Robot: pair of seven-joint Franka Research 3 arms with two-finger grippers.
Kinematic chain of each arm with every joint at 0, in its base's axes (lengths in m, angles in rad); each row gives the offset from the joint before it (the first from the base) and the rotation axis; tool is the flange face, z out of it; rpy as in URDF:
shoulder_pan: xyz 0 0 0.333 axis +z
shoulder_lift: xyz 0 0 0 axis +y
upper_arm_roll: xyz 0 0 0.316 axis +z
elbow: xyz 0.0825 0 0 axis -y
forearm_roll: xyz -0.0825 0 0.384 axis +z
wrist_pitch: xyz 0 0 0 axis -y
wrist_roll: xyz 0.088 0 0 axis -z
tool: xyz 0 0 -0.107 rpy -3.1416 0 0
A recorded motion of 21 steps. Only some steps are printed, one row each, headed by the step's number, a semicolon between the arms.
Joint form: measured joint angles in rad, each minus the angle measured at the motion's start. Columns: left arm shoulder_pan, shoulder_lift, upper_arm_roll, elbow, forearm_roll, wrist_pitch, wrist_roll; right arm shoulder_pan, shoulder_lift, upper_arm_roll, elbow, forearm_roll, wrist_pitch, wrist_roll.
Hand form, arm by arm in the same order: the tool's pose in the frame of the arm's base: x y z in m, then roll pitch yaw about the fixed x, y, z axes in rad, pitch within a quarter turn. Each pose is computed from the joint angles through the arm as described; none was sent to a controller.
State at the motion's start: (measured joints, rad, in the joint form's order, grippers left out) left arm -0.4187 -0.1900 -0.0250 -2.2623 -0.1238 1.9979 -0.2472; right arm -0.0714 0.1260 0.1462 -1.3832 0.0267 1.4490 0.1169
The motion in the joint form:
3: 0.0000 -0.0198 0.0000 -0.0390 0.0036 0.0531 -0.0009; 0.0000 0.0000 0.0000 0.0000 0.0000 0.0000 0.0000
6: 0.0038 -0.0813 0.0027 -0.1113 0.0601 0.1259 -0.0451; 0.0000 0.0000 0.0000 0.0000 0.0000 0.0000 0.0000
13: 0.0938 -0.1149 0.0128 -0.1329 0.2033 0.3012 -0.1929; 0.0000 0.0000 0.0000 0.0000 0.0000 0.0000 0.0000
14: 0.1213 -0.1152 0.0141 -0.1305 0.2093 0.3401 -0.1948; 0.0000 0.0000 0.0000 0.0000 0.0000 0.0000 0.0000
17: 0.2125 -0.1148 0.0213 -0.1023 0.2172 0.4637 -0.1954; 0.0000 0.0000 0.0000 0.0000 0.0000 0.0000 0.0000
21: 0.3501 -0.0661 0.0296 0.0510 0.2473 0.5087 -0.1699; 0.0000 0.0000 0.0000 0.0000 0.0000 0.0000 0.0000
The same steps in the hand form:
3: 0.4241 -0.2091 0.4296 3.0561 0.0662 -0.1400; 0.5794 0.0404 0.6308 -3.1037 0.0636 -0.0390
6: 0.4136 -0.1967 0.4310 3.0888 -0.0057 -0.1111; 0.5794 0.0404 0.6308 -3.1037 0.0636 -0.0390
13: 0.4407 -0.1528 0.4538 3.1193 -0.2183 0.0589; 0.5794 0.0404 0.6308 -3.1037 0.0636 -0.0390
14: 0.4483 -0.1415 0.4594 3.1055 -0.2578 0.0868; 0.5794 0.0404 0.6308 -3.1037 0.0636 -0.0390
17: 0.4738 -0.1011 0.4876 3.0430 -0.3967 0.1918; 0.5794 0.0404 0.6308 -3.1037 0.0636 -0.0390
21: 0.5166 -0.0338 0.5470 3.0165 -0.5465 0.3096; 0.5794 0.0404 0.6308 -3.1037 0.0636 -0.0390

